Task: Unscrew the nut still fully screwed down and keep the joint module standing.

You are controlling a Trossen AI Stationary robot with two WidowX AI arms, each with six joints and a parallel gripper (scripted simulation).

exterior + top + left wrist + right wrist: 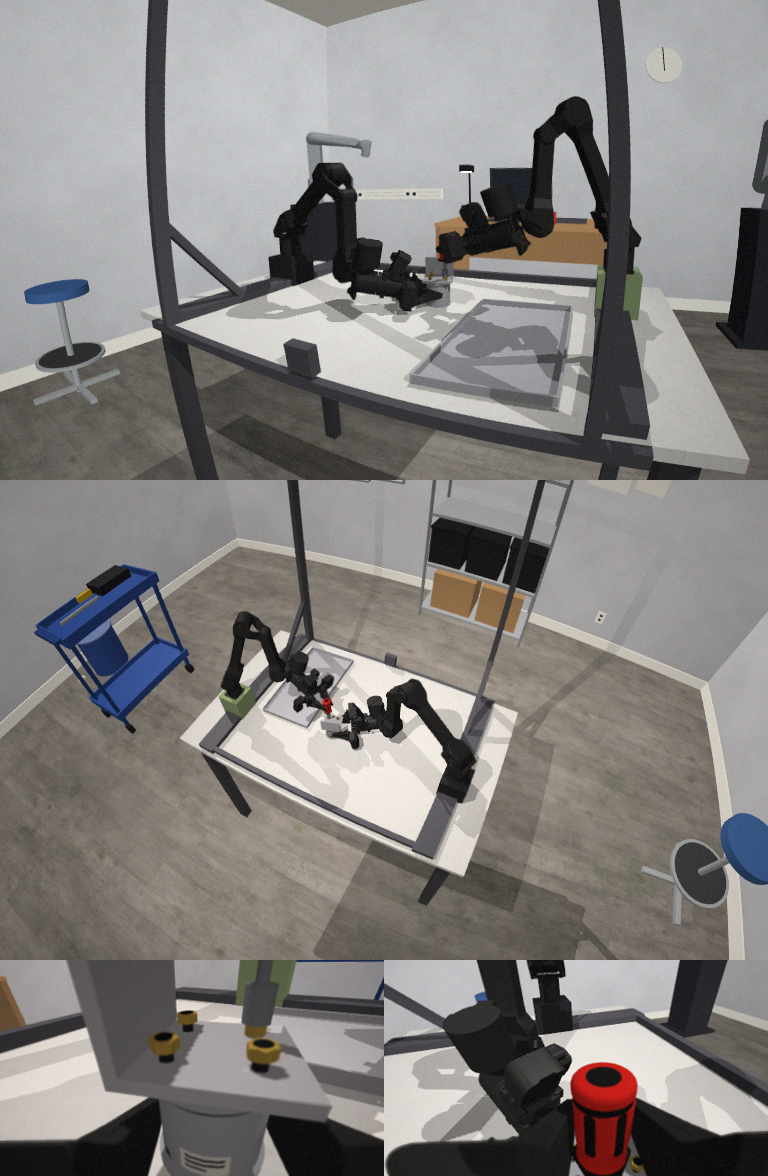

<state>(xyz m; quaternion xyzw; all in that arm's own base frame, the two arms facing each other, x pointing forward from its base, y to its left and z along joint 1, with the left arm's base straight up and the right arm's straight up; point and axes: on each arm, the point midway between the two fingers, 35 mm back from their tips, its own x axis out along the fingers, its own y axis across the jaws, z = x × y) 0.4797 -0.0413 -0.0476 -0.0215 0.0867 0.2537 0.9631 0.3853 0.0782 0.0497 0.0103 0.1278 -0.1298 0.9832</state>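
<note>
The red-handled nut driver is 3 cm below my right hand, 2 cm to the left of it and 1 cm ahead of it. The rest, counted from my right hand: l-shaped bracket 7 cm below, 4 cm to the left, 2 cm ahead; then grey joint module 11 cm below, 4 cm to the left, 1 cm ahead; then shallow grey tray 17 cm to the right, 17 cm behind, 14 cm below.
Right now the grey joint module is 3 cm to the right of my left hand and 1 cm ahead of it. From my left hand the other things lie so: l-shaped bracket (4 cm above, 3 cm to the right, 1 cm ahead); red-handled nut driver (9 cm above, 5 cm to the right); shallow grey tray (24 cm to the right, 17 cm behind, 3 cm below).
</note>
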